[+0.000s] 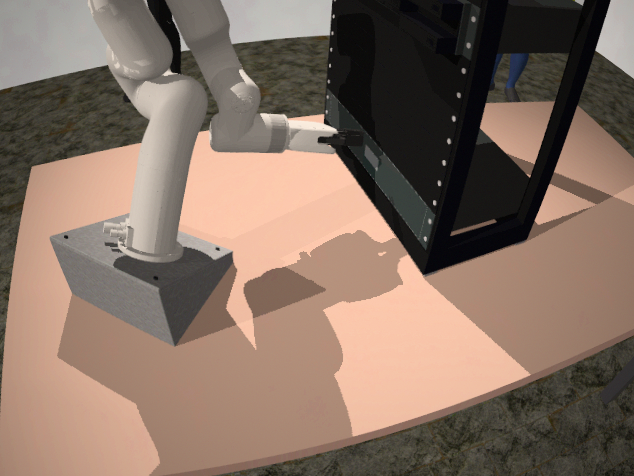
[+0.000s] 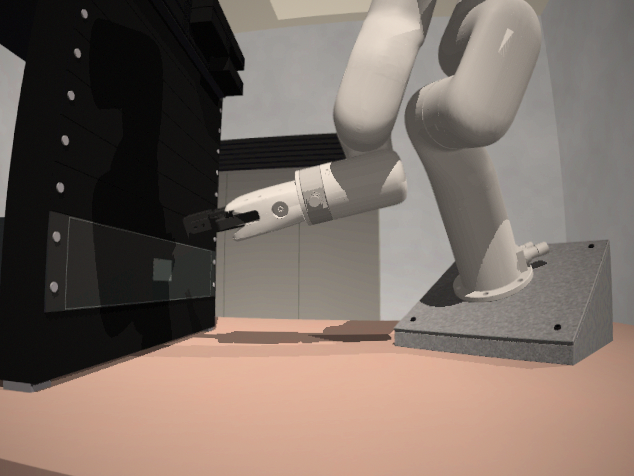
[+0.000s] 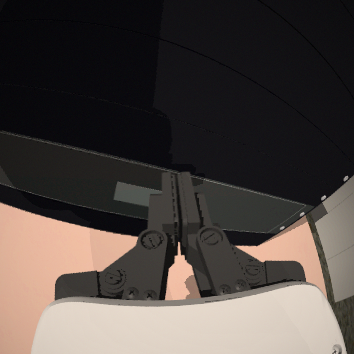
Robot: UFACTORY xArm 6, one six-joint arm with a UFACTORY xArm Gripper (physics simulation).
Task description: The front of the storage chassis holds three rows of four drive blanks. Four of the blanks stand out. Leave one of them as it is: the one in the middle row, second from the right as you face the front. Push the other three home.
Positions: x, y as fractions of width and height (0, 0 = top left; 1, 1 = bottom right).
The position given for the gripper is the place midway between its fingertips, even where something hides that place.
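Black rack (image 2: 0.19, 0.29) visible; the rack also appears in image 1 (image 1: 0.66, 0.18) and image 3 (image 3: 0.70, 0.30). Gripper (image 2: 0.30, 0.48) visible; the gripper also appears in image 1 (image 1: 0.57, 0.29) and image 3 (image 3: 0.49, 0.54).
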